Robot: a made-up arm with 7 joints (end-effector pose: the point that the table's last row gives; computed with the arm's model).
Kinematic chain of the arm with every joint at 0, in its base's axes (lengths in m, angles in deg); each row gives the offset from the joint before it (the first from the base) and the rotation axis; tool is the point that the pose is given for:
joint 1: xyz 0 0 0.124 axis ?
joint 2: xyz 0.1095 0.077 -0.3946 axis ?
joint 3: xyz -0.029 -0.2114 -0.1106 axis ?
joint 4: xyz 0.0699 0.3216 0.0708 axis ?
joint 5: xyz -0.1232 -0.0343 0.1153 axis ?
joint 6: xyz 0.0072 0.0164 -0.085 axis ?
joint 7: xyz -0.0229 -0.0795 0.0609 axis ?
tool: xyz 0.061 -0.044 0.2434
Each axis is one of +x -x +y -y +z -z.
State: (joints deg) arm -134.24 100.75 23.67 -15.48 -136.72 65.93 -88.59
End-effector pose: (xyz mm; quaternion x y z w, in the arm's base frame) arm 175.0 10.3 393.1 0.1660 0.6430 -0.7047 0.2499
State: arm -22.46 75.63 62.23 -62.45 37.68 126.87 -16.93
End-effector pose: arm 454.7 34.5 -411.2 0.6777 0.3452 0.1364 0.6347
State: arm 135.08 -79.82 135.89 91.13 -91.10 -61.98 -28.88
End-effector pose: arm 68.3 -553.6 762.9 -0.1844 -0.2429 0.8512 0.4271
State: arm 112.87 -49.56 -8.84 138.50 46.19 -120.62 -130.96
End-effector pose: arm 28.7 -445.6 -82.0 0.8193 0.3159 -0.4731 0.0722
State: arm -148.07 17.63 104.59 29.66 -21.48 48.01 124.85
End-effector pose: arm 21.2 190.1 808.5 0.1360 -0.4476 -0.2484 0.8482
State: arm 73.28 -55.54 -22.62 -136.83 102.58 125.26 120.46
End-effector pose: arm -201.5 -502.6 -85.3 0.4728 0.2927 -0.6824 0.4744
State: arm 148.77 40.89 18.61 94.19 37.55 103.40 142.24
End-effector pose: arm 311.7 -444.1 583.0 -0.1655 0.4974 -0.8293 0.1938
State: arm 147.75 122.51 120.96 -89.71 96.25 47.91 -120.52
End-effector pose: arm 340.1 -120.9 584.9 -0.3974 0.7776 0.1373 0.4675
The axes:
joint 1: -x
joint 2: -z
joint 3: +y
joint 4: +z
joint 5: -x
joint 6: +z
joint 7: +x

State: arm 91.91 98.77 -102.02 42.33 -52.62 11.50 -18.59
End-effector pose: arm 65.6 -420.2 -312.5 -0.9384 -0.2985 0.1363 0.1086
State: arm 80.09 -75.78 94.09 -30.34 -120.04 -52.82 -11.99
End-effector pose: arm 97.0 -326.9 -21.9 -0.4308 0.0957 -0.7750 0.4525
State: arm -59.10 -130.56 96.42 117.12 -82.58 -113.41 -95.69
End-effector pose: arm -43.0 538.9 -167.4 0.8360 0.0878 -0.2722 0.4683
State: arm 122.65 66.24 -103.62 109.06 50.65 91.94 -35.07
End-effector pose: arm -73.6 -670.4 186.8 0.1374 -0.6164 0.2241 0.7423
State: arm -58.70 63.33 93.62 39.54 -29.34 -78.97 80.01
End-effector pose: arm -53.8 202.3 -144.5 -0.3196 -0.6619 0.6479 0.1998
